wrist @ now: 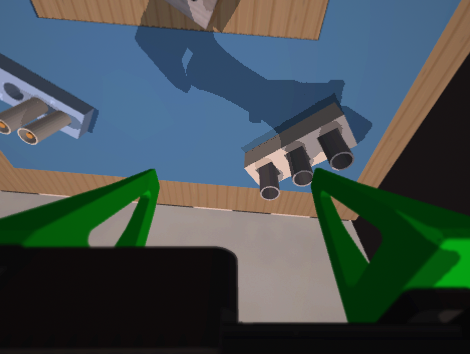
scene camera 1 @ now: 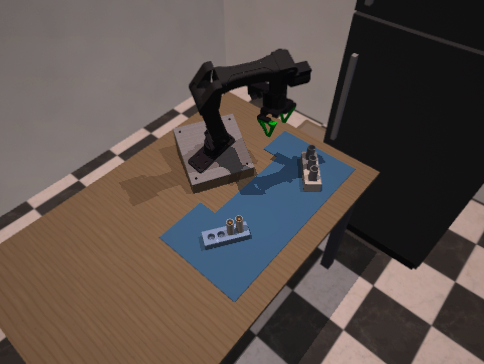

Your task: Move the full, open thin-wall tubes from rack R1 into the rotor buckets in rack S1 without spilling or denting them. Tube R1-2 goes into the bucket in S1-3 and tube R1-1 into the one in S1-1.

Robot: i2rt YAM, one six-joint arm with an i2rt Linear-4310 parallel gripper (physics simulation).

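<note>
Two upright tubes with orange-brown contents at their open tops stand side by side in the light blue rack. Two other wells of that rack show open in the scene view. Three dark grey hollow buckets stand upright in a row in the cream rack. Rack labels are not readable. My gripper is open with its green fingers wide apart and no tube between them. It hangs above the table, high over the far end near the cream rack.
Both racks stand on a blue mat on the wooden table. The arm's grey base block stands behind the mat. A black fridge stands beyond the table's right end. The arm's shadow falls beside the cream rack.
</note>
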